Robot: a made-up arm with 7 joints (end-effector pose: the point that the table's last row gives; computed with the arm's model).
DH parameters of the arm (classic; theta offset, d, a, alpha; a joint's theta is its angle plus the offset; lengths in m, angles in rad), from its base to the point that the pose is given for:
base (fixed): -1.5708 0.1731 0 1.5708
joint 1: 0 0.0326 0.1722 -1.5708
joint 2: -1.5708 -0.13 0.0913 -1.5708
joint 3: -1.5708 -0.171 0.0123 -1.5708
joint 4: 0 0.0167 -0.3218 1.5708
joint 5: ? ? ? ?
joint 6: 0 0.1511 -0.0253 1.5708
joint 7: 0 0.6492 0.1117 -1.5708
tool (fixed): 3.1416 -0.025 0 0
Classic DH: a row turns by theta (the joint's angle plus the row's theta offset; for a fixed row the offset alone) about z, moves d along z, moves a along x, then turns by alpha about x.
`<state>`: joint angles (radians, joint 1 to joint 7).
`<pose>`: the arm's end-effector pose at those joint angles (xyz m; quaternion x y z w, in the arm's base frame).
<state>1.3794 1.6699 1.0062 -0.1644 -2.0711 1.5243 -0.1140</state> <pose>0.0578 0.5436 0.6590 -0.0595 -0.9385 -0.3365 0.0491</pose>
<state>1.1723 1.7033 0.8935 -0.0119 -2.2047 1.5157 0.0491</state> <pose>-0.0427 0.5692 0.5963 0.0351 -0.9418 -0.3232 0.0852</pose>
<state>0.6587 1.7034 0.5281 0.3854 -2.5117 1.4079 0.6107</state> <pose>-0.2602 0.6342 0.2837 0.2524 -0.9408 -0.1753 0.1430</pose>
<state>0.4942 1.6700 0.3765 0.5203 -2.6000 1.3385 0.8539</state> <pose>-0.2728 0.6581 0.1163 0.2864 -0.9399 -0.0780 0.1688</pose>
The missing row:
joint 5: 1.5708 0.1047 0.3746 1.5708
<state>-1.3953 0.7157 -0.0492 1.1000 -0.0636 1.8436 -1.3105</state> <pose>-0.7688 -0.2374 -0.8035 0.3790 -0.4990 0.7550 0.1933</pose>
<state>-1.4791 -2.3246 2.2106 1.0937 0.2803 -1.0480 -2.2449</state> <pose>0.0635 -0.1480 0.0163 0.7992 0.2204 -0.5469 0.1163</pose>
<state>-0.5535 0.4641 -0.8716 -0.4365 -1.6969 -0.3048 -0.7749</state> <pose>-0.2995 0.4526 0.3399 0.0555 0.6972 0.3682 0.6125</pose>
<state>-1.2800 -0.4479 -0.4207 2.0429 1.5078 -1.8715 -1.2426</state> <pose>0.0771 -0.1610 0.2667 0.0316 -0.7275 -0.5339 0.4298</pose>
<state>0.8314 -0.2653 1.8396 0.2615 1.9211 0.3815 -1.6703</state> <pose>0.8512 0.2249 0.3036 -0.0691 0.1960 -0.4209 0.8830</pose>
